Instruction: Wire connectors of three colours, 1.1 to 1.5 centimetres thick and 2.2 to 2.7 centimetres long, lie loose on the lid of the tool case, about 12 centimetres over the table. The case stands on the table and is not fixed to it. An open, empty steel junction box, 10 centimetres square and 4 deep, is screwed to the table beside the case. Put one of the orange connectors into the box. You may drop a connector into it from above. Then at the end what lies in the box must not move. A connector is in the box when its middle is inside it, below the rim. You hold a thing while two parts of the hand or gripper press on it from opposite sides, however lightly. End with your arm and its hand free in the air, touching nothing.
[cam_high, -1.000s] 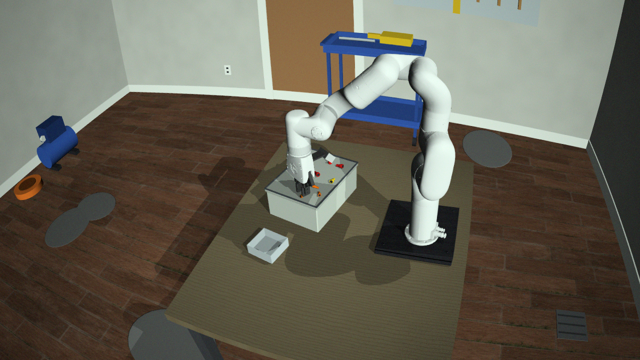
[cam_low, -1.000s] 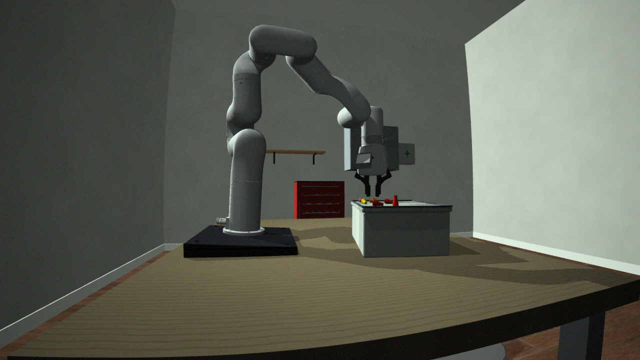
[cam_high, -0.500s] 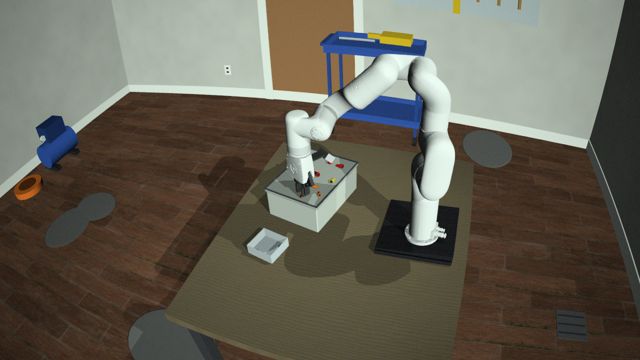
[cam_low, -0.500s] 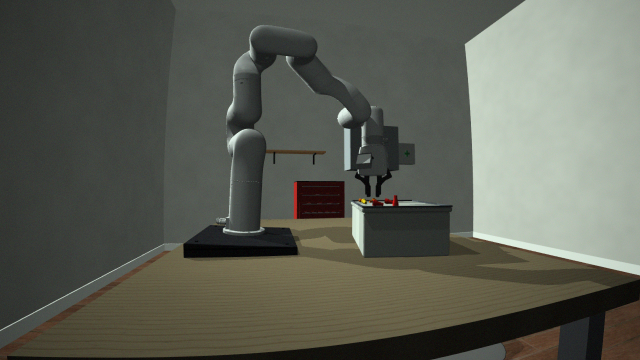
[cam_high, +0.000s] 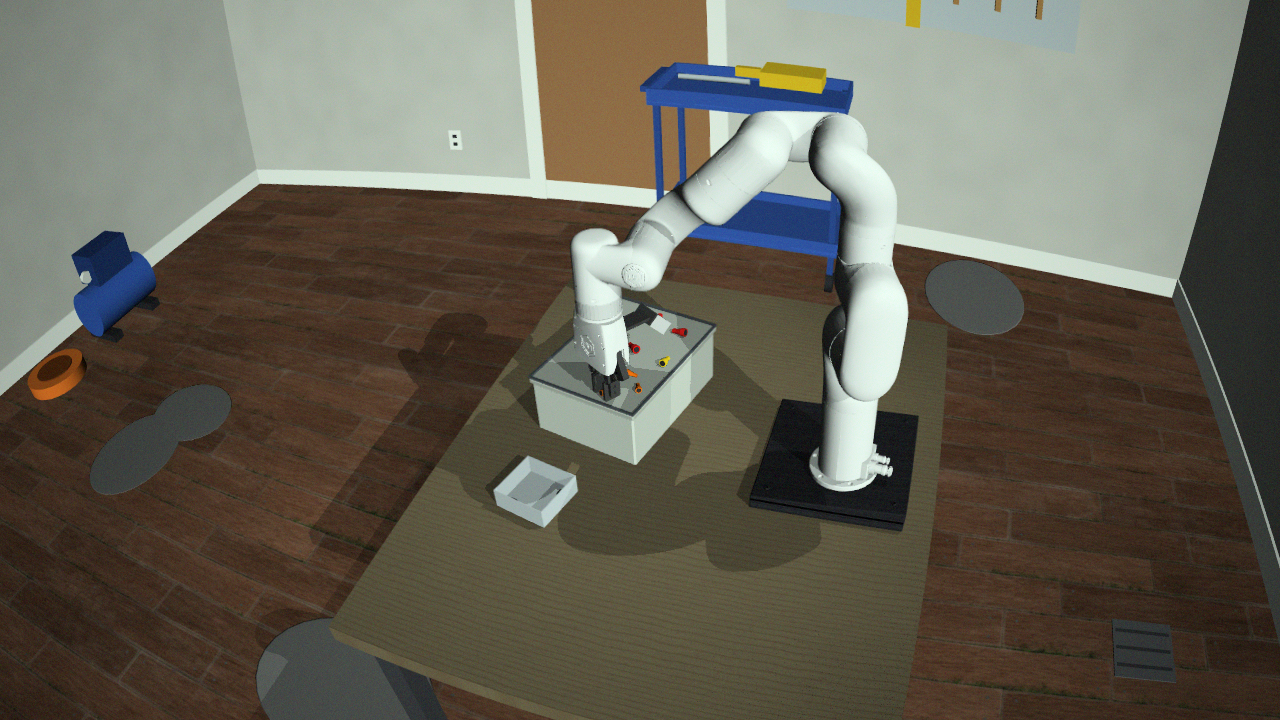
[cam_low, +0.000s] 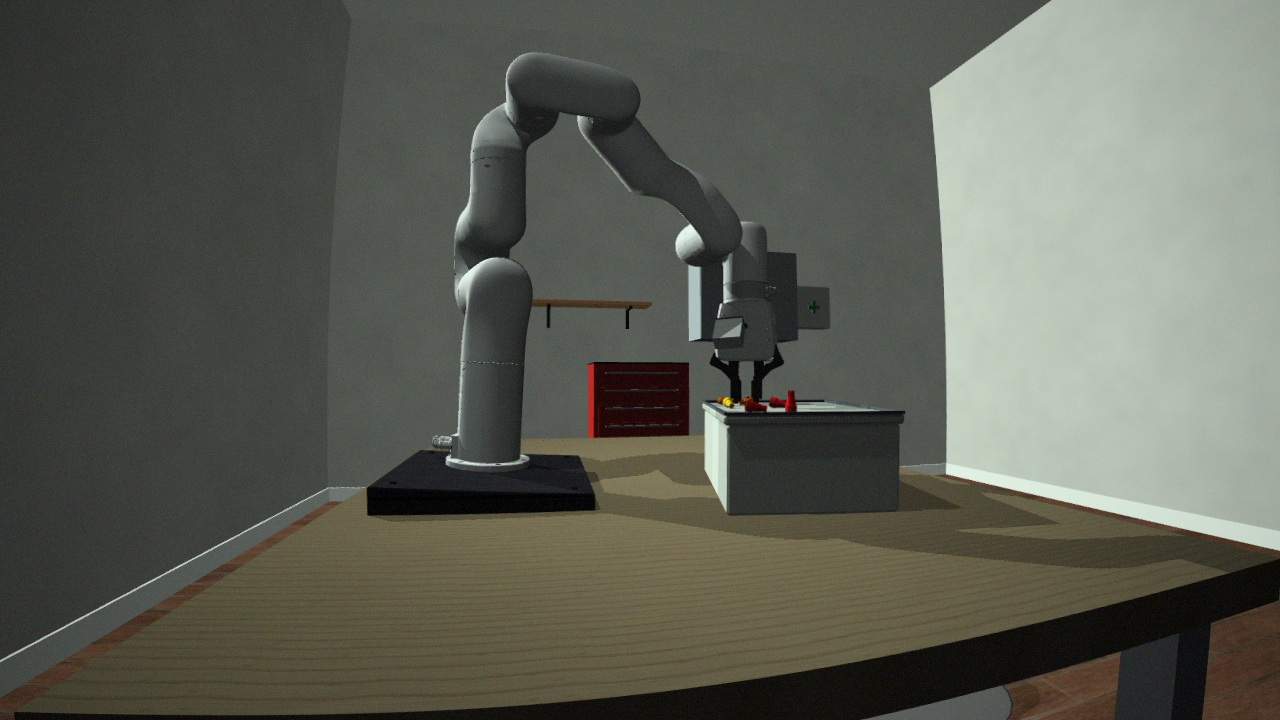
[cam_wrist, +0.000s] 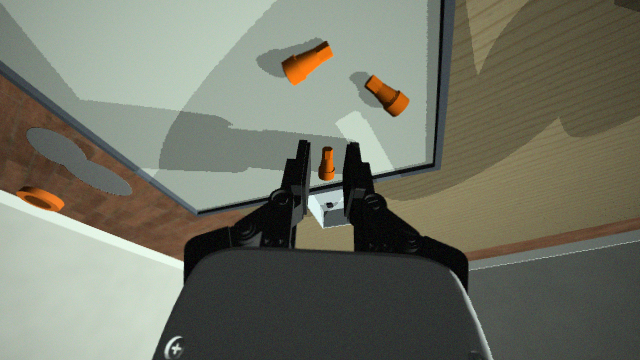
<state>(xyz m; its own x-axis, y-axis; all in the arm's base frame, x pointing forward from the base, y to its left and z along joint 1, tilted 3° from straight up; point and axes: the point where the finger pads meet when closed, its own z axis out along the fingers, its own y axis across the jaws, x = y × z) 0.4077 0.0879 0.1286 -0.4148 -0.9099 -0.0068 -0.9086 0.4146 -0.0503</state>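
Now: hand 20 mm above the orange connector. Also, from my hand: red connector (220 mm to the right, 10 mm below, 10 mm ahead); then steel junction box (180 mm to the left, 140 mm below, 50 mm ahead); then tool case (120 mm to the right, 50 mm below, 30 mm ahead).
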